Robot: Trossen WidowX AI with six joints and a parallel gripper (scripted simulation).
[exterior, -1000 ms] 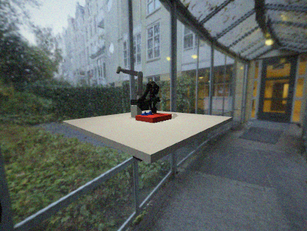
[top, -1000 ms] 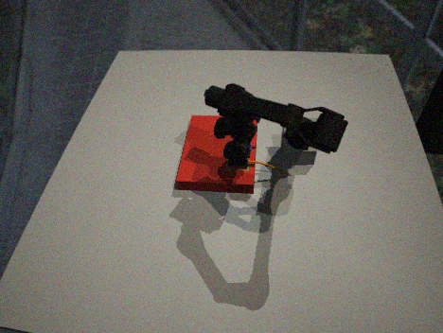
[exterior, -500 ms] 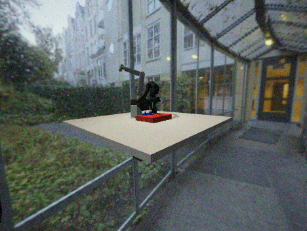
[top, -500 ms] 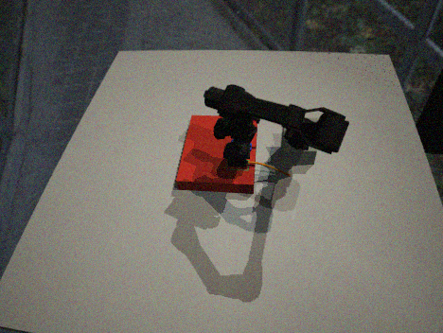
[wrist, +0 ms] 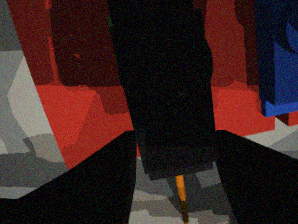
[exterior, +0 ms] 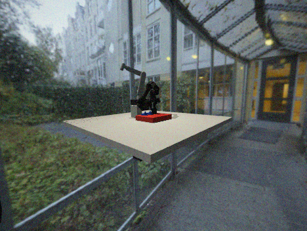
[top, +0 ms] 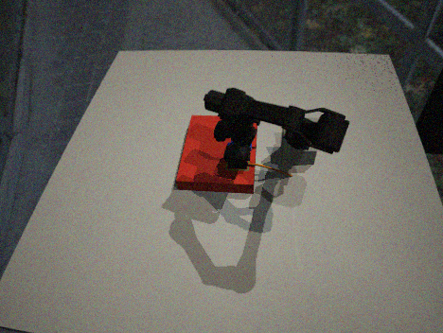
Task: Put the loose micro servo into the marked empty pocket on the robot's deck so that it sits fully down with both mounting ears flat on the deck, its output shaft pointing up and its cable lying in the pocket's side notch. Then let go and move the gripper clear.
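My gripper tip is now 13 cm short of the red deck, 7 cm to the left of it and 7 cm above it.
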